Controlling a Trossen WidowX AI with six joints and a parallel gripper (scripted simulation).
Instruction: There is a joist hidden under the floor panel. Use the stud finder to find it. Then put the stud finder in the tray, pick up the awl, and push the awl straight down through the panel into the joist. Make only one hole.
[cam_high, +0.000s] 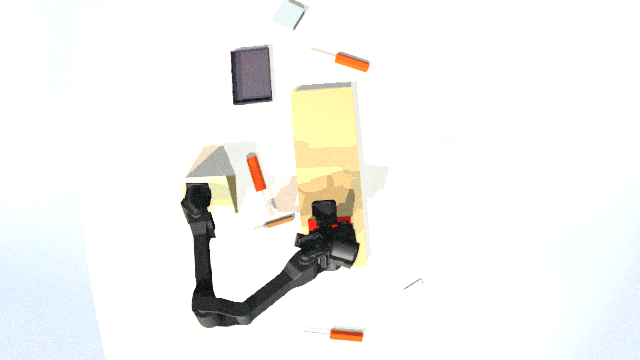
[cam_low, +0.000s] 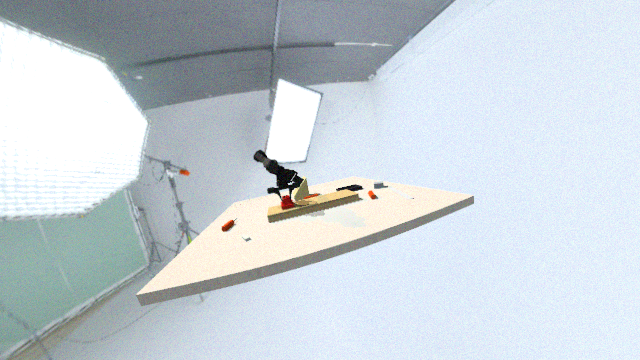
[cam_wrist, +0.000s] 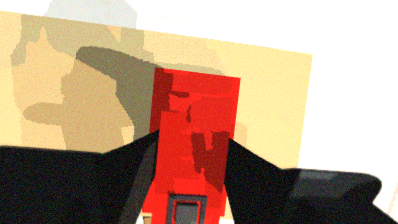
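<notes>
Right now the dark grey tray is 250 mm behind my gripper tip, 440 mm to the left of it and 50 mm below it. The rest, counted from my gripper tip: red stud finder: 20 mm behind, 20 mm above; pale grey block: 150 mm behind, 640 mm to the left, 50 mm below; awl: 190 mm behind, 60 mm below.
</notes>
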